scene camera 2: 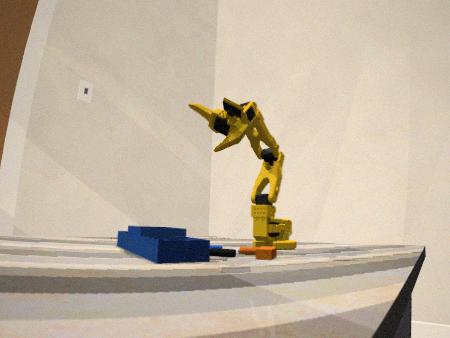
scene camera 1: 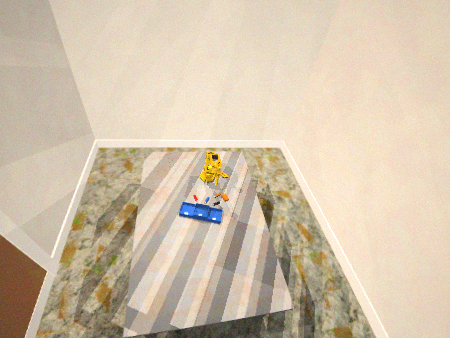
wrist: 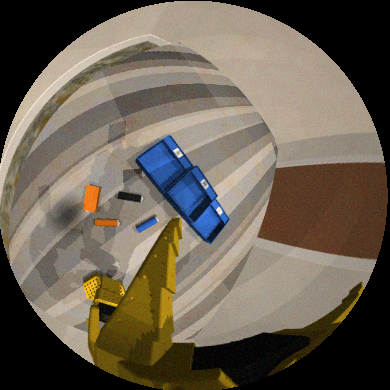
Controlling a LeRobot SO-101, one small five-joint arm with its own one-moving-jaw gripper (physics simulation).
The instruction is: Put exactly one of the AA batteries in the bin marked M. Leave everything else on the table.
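Frame: origin at the arm's base, x left, y back, z up, level; millimetres.
Where they show: hand, its tool point: (scene camera 2: 214, 149) (scene camera 1: 215, 184) (wrist: 180, 225); arm's base, origin of its link: (scene camera 1: 207, 179) (wrist: 106, 284).
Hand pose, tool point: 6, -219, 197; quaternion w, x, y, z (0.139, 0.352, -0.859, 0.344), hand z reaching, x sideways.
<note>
Things, the pixels of their centre, and the offset from my tool point, as dx, dy, dz.
- middle bin, middle of its body: (scene camera 2: 155, 240) (wrist: 189, 193) (scene camera 1: 201, 212) -80, -65, -174
- orange block, middle of its body: (scene camera 2: 266, 252) (wrist: 91, 198) (scene camera 1: 225, 197) +89, +45, -189
My gripper (scene camera 1: 221, 179) (scene camera 2: 203, 127) (wrist: 269, 252) is wide open and empty, high above the table on the arm's side of the bins. Four AA-sized batteries lie apart on the table between the arm's base and the bins: a red one (scene camera 1: 195, 198), a blue one (scene camera 1: 207, 199) (scene camera 2: 216, 247) (wrist: 147, 224), a black one (scene camera 1: 216, 203) (scene camera 2: 223, 253) (wrist: 130, 197) and an orange one (scene camera 1: 217, 195) (scene camera 2: 246, 250) (wrist: 106, 222). The red one does not show in the wrist view. The middle bin (scene camera 1: 202, 210) (wrist: 187, 190), labelled M, stands in a row of three joined blue bins; no battery shows in it.
An orange block (scene camera 1: 225, 197) (scene camera 2: 266, 253) (wrist: 92, 198) lies beside the orange battery. The two outer blue bins (wrist: 162, 160) (wrist: 211, 226) flank the middle one. The yellow arm base (scene camera 2: 262, 225) stands at the striped table's far end in scene camera 1.
</note>
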